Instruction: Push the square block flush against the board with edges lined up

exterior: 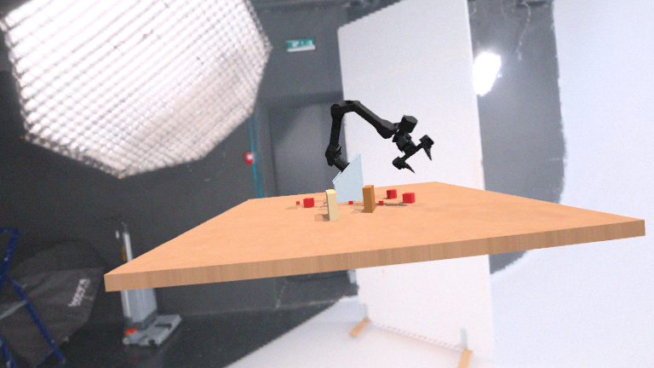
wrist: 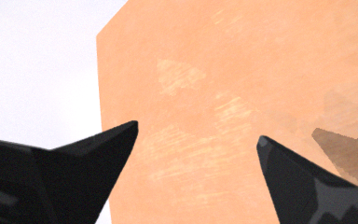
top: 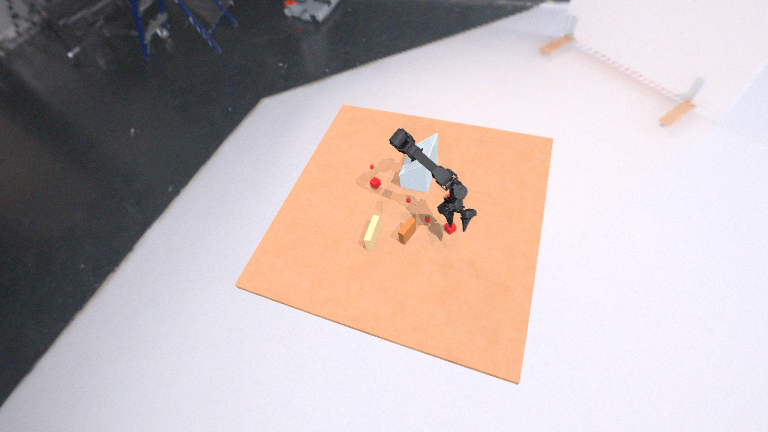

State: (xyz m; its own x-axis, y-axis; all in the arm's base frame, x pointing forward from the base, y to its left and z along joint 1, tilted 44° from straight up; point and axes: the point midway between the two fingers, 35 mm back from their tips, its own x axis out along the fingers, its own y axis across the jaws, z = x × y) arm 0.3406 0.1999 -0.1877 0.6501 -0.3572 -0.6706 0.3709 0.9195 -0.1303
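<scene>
Now: the board 390 mm to the right of my gripper tip, 110 mm below it and 60 mm ahead of it. Round my gripper tip: square block (230 mm to the right, 110 mm below).
</scene>
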